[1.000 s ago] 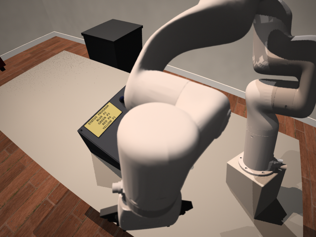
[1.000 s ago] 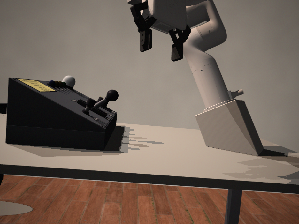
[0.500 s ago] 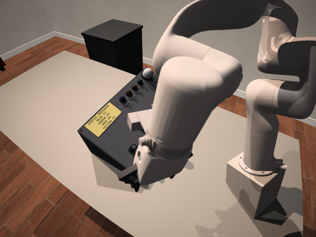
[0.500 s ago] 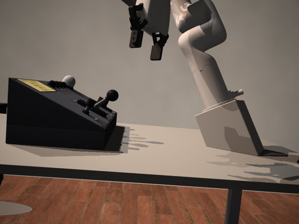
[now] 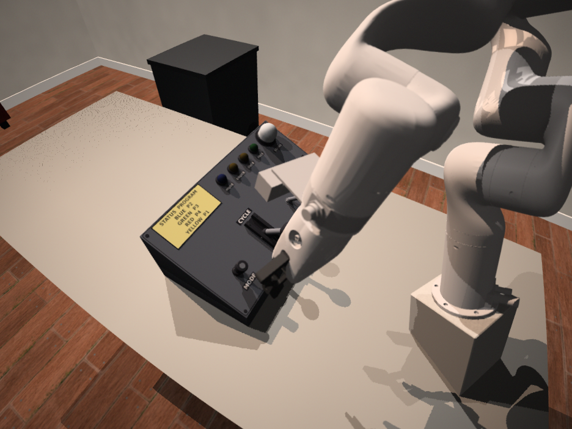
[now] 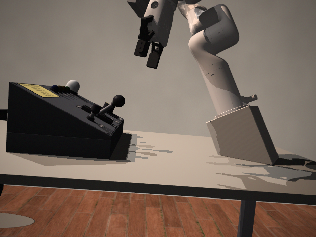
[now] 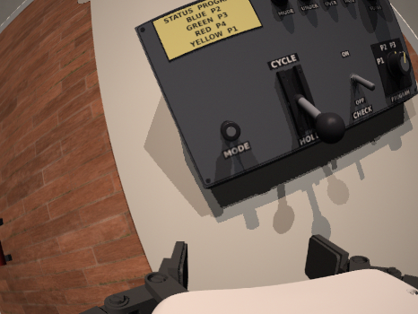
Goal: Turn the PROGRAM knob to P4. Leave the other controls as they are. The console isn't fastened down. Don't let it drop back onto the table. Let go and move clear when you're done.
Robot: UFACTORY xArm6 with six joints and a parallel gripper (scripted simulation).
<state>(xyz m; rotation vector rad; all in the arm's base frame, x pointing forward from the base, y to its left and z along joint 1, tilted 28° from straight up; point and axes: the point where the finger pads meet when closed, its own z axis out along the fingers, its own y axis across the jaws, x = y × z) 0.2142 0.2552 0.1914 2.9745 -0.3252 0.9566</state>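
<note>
Now: the black ball lever 150 mm below my hand, 140 mm to the right of it and 120 mm ahead of it. Round my hand: check toggle (260 mm to the right, 160 mm below, 150 mm ahead); dark sloped console (200 mm to the right, 180 mm below, 180 mm ahead); mode knob (150 mm below, 130 mm ahead, 20 mm to the right).
</note>
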